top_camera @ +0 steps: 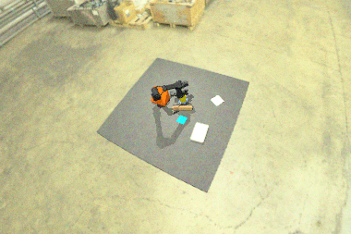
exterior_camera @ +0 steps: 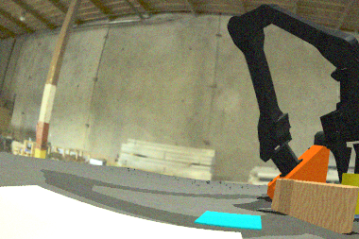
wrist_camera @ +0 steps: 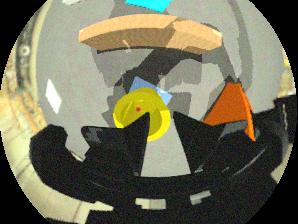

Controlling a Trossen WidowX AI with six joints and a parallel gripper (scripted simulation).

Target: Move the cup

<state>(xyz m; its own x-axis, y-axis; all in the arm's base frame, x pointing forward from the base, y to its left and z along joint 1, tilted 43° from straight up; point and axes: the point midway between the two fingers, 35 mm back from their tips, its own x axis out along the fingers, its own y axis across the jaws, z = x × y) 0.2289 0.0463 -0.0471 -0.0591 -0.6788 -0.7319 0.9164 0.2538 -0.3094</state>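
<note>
Now: gripper tip 20 mm short of the yellow cup, 10 mm to the right of it and 20 mm above it. Round my gripper tip: cyan pad: 100 mm ahead, 220 mm to the right, 60 mm below; then light blue pad: 30 mm ahead, 10 mm to the left, 60 mm below; then wooden block: 60 mm ahead, 100 mm to the right, 30 mm below.
</note>
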